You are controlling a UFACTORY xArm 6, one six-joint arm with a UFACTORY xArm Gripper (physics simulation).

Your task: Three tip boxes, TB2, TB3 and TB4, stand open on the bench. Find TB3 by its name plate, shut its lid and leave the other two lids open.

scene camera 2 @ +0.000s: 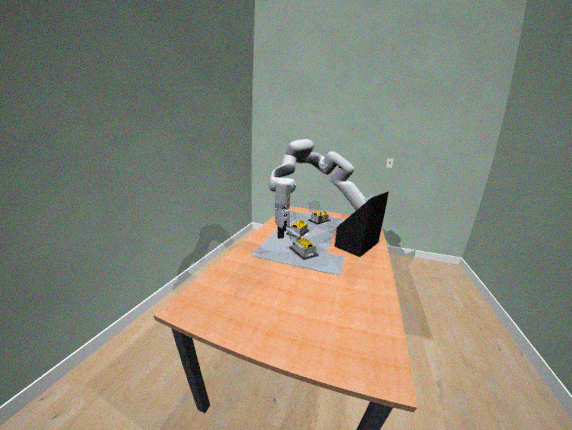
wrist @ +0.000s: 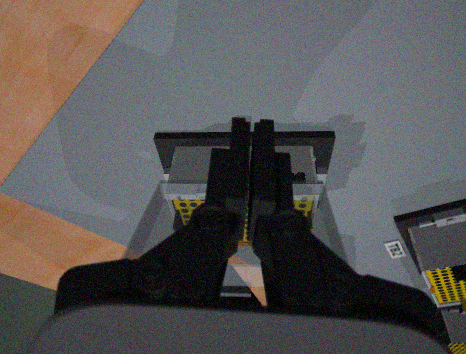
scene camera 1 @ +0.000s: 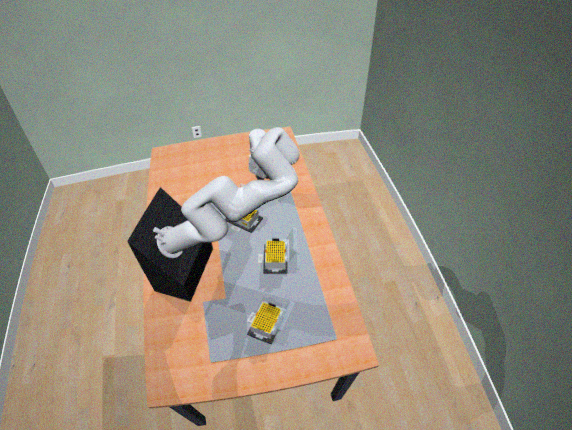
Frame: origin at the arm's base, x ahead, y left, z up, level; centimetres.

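Where they show: gripper, fingertip midpoint: (scene camera 2: 280, 237) (wrist: 250, 143); arm's base, link origin: (scene camera 2: 364, 208) (scene camera 1: 170, 242).
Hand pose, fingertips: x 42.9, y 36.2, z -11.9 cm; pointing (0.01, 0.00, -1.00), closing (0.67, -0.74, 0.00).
Things, the pixels of their centre, and the offset from my fingertips. "*": a spot on its surface instead. Level surfaces: height alone.
- TB2, body centre: (wrist: 451, 263) (scene camera 1: 272, 254) (scene camera 2: 299, 228) dx -2.1, dy -36.1, dz -8.4 cm
- readable plate, surface spot: (wrist: 395, 248) * dx -7.2, dy -34.4, dz -11.5 cm
- third box, body centre: (wrist: 453, 334) (scene camera 1: 263, 319) (scene camera 2: 320, 217) dx -12.1, dy -65.8, dz -8.4 cm
- grey mat, surface height: dz -11.6 cm
- orange table, surface height: dz -12.0 cm
The box below my gripper (scene camera 1: 248, 220) (scene camera 2: 304, 247) (wrist: 187, 162) holds a yellow rack; its own name plate does not show. Its clear lid (wrist: 147, 227) is raised off the rack, at an angle I cannot tell exactly. My gripper (scene camera 2: 281, 236) (wrist: 250, 143) is shut and empty, with its fingers on the lid's hinge side; contact cannot be told. TB2 (scene camera 1: 275, 255) (scene camera 2: 298, 228) (wrist: 440, 250) stands to the right in the wrist view, beside a readable plate (wrist: 395, 248). The third box (scene camera 1: 265, 320) (scene camera 2: 320, 216) stands open with a clear lid (scene camera 2: 314, 206); its plate is unreadable.
The boxes stand on a grey mat (scene camera 1: 227, 345) (scene camera 2: 325, 267) on the orange table (scene camera 1: 175, 370) (scene camera 2: 280, 320). A black angular pedestal (scene camera 1: 195, 275) (scene camera 2: 362, 230) carries the arm's base beside the mat. The arm arches over the box nearest the gripper and partly hides it in scene camera 1.
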